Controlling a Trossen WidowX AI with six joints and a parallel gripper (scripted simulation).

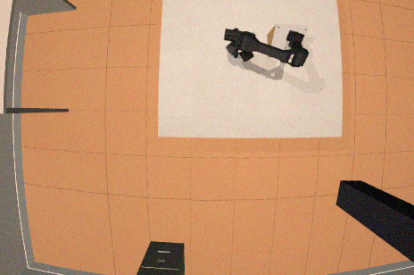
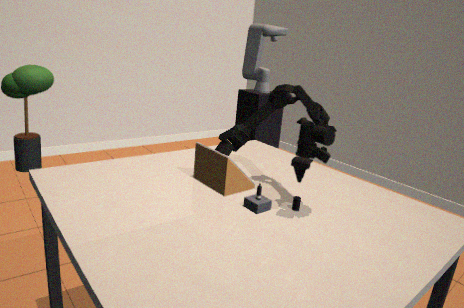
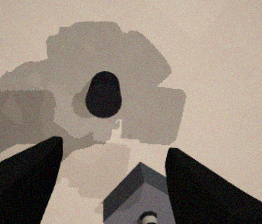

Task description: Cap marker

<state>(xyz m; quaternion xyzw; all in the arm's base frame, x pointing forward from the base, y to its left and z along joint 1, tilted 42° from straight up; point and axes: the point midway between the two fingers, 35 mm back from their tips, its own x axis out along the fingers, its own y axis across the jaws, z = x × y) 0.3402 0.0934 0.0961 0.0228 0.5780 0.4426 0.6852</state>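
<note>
Right now the black cap is 10 cm below my gripper tip and 1 cm behind it.
</note>
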